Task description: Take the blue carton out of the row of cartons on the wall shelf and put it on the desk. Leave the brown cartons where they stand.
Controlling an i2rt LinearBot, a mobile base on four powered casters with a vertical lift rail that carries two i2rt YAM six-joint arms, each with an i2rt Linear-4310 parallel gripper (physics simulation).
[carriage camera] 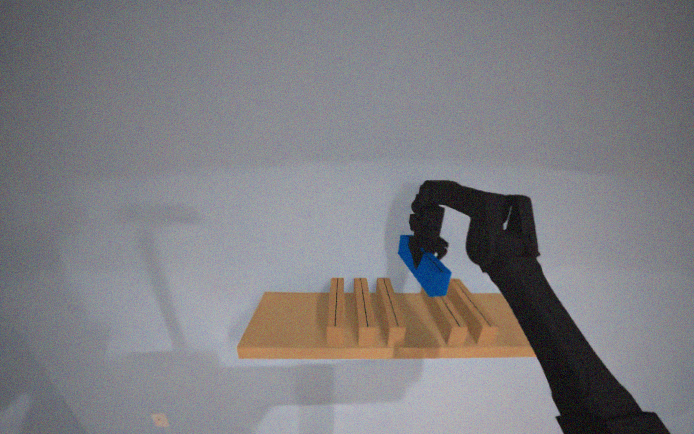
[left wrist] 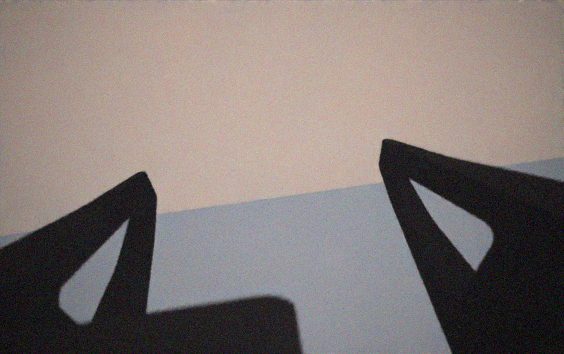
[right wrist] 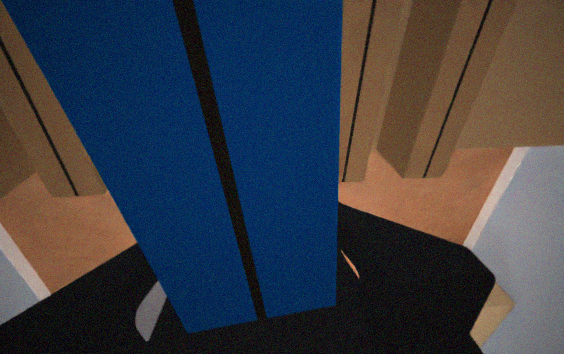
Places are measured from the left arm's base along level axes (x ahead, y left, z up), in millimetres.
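Pixels of known places: left gripper, fingertip midpoint: (left wrist: 267, 167); right gripper, fingertip midpoint: (carriage camera: 423, 267).
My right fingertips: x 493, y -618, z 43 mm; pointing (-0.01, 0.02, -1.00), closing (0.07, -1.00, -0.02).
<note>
Ahead of a thing's pixels: the offset from my right fingertips to its top centre. "pt": to the spot under its first point. Level surfaces: height alone.
The blue carton @[dy +2, dx +26, dz +49 mm] (carriage camera: 435, 278) (right wrist: 150, 125) is in my right gripper (carriage camera: 428, 258) (right wrist: 252, 207), which is shut on it with a finger at each side. The carton hangs above the wall shelf @[dz -232 mm] (carriage camera: 286, 322) (right wrist: 75, 235), clear of the row, and hides the rear of a brown carton @[dy -107, dx +26, dz -152 mm] (carriage camera: 455, 319). Three brown cartons stand upright at the picture's left of a gap, the nearest to the gap being a brown carton @[dy +87, dx +35, dz -152 mm] (carriage camera: 391, 312), and two at its right, the outer one a brown carton @[dy -208, dx +21, dz -152 mm] (carriage camera: 483, 319). My left gripper (left wrist: 267, 167) is open and empty. I cannot identify the desk.
The grey-blue wall (carriage camera: 204, 255) rises behind the shelf. A small tan square @[pt dy +1273, dx +215, dz -1142 mm] (carriage camera: 160, 420) shows low at the left. The left wrist view shows a pale tan surface @[dz +895 mm] (left wrist: 275, 75) beyond a blue-grey one (left wrist: 250, 250). A small tan shape (right wrist: 500, 305) shows at lower right in the right wrist view.
</note>
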